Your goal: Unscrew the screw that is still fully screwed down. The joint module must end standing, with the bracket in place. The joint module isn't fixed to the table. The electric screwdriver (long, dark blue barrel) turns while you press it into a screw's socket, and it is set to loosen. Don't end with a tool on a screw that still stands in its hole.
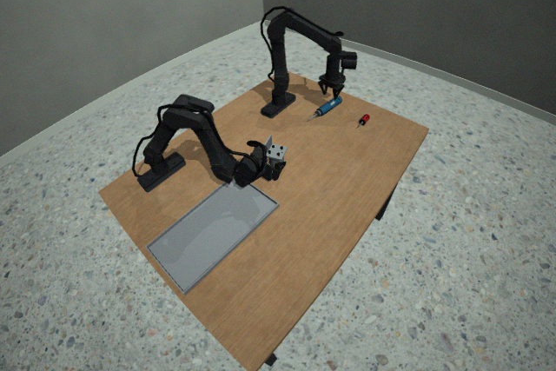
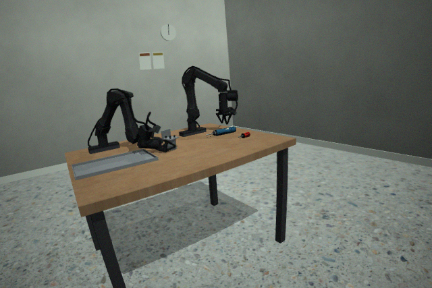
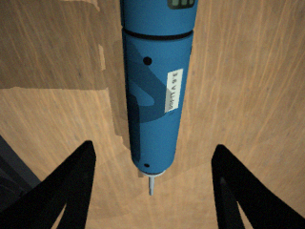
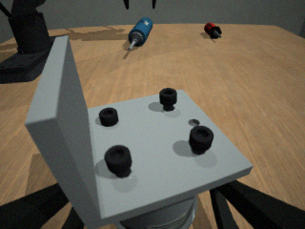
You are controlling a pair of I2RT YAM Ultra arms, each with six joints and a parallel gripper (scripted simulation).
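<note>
My right hand is 10 mm below the joint module. Also, from my right hand: grey L-shaped bracket (50 mm above); flat grey tray (70 mm ahead, 350 mm to the right, 20 mm below); screw (20 mm behind, 10 mm to the left, 40 mm above).
</note>
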